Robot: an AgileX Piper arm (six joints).
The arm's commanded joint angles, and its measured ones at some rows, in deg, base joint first. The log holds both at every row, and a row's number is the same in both.
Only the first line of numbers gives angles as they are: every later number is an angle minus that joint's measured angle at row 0.
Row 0, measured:
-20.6, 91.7, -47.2, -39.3, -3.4, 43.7
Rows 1 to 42, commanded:
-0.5, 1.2, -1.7, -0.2, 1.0, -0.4
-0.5, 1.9, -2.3, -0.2, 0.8, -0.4
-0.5, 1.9, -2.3, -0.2, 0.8, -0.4
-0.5, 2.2, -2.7, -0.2, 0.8, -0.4
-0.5, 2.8, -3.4, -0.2, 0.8, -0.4
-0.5, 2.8, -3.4, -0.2, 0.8, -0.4
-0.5, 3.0, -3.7, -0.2, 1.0, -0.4
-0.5, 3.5, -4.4, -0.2, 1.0, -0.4
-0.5, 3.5, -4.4, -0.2, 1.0, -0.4
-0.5, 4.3, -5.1, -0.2, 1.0, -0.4
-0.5, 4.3, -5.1, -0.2, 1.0, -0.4
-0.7, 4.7, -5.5, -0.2, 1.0, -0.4
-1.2, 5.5, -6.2, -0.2, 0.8, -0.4
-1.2, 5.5, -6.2, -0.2, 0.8, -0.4
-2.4, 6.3, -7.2, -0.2, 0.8, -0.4
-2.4, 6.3, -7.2, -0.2, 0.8, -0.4
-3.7, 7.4, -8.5, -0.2, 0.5, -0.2
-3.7, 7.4, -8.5, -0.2, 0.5, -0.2
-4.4, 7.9, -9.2, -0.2, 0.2, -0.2
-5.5, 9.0, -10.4, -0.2, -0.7, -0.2
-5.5, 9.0, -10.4, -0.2, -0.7, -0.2
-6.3, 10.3, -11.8, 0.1, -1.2, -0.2
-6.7, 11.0, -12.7, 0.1, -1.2, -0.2
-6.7, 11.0, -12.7, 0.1, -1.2, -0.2
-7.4, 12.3, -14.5, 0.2, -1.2, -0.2
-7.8, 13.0, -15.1, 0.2, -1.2, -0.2
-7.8, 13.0, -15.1, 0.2, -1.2, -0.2
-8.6, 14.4, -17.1, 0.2, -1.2, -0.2
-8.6, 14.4, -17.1, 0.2, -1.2, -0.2
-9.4, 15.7, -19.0, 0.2, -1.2, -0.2
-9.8, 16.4, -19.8, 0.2, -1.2, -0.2
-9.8, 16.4, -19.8, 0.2, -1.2, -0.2
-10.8, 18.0, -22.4, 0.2, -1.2, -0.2
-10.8, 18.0, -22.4, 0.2, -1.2, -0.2
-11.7, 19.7, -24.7, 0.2, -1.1, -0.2
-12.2, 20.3, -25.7, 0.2, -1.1, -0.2
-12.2, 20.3, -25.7, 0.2, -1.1, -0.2
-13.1, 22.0, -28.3, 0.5, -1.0, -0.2
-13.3, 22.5, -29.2, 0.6, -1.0, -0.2
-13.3, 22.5, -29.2, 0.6, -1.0, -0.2
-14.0, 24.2, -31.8, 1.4, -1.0, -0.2
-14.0, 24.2, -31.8, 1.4, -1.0, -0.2
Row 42, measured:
-14.0, 22.4, -27.4, 0.8, 7.4, 0.0
